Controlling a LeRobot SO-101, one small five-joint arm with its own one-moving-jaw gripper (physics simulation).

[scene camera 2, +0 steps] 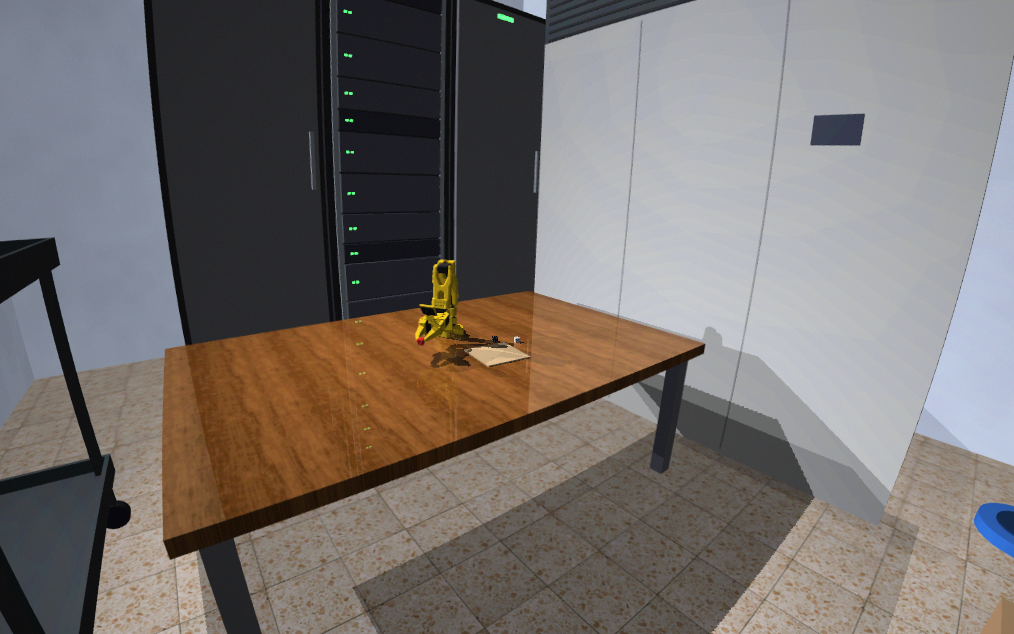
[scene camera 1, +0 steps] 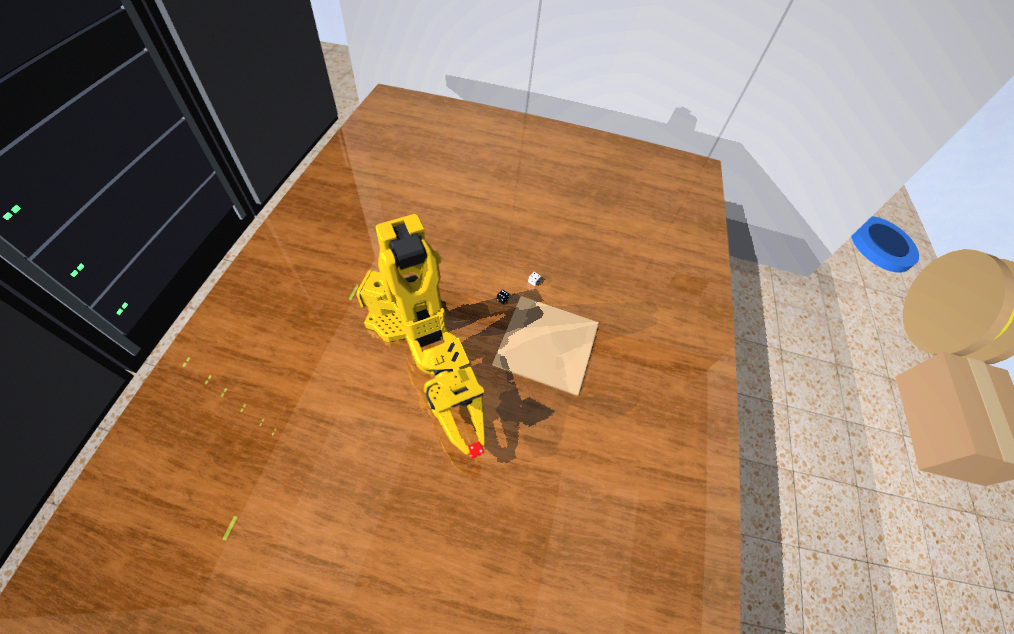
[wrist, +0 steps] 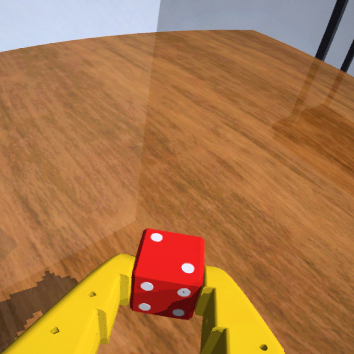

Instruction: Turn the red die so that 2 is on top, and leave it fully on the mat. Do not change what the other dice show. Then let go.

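Frame: origin at the arm's base, x ahead, y left, z up, level; metres.
Seen in the pictures: end effector, tool point: (scene camera 2: 424,339) (scene camera 1: 479,443) (wrist: 133,274); arm's base, origin of the base link: (scene camera 2: 451,334) (scene camera 1: 410,316).
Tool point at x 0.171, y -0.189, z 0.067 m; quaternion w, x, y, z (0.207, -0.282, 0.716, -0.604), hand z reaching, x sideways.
Note:
Pixels of each thing's top centre, then the offset from my tool point to it. Level surfaces: height alone.
- red die, middle of its top: (wrist: 172,253) (scene camera 1: 475,447) (scene camera 2: 420,338) dx -0.003, dy -0.008, dz +0.006 m
- beige mat, middle of its top: (scene camera 1: 547,342) (scene camera 2: 496,352) dx +0.057, dy +0.205, dz -0.063 m
- black die, middle of its top: (scene camera 1: 503,294) (scene camera 2: 495,336) dx -0.034, dy +0.267, dz -0.050 m
- white die, middle of its top: (scene camera 1: 535,276) (scene camera 2: 517,337) dx +0.010, dy +0.321, dz -0.050 m
- wooden table, its level: dz -0.067 m
The red die (scene camera 1: 476,450) (scene camera 2: 421,340) (wrist: 168,260) is held off the table between the two jaws of my gripper (scene camera 1: 474,448) (scene camera 2: 421,339) (wrist: 167,287), which press on its two sides. In the wrist view its upper, brightly lit face shows 2, and the lower face towards the camera shows 4. The gripper is away from the beige mat (scene camera 1: 557,358) (scene camera 2: 502,358), on its lower-left side in scene camera 1. The black die (scene camera 1: 503,296) (scene camera 2: 495,339) and the white die (scene camera 1: 534,278) (scene camera 2: 516,340) rest on the table just beyond the mat; their top numbers are too small to read surely.
The wooden table (scene camera 1: 388,538) (scene camera 2: 299,418) (wrist: 225,150) carries the arm, whose shadow falls across part of the mat. Dark server cabinets (scene camera 2: 239,164) and a pale wall (scene camera 2: 687,186) stand behind. A blue ring-shaped item (scene camera 1: 867,252) and a cardboard box (scene camera 1: 938,418) are beyond the table's right edge.

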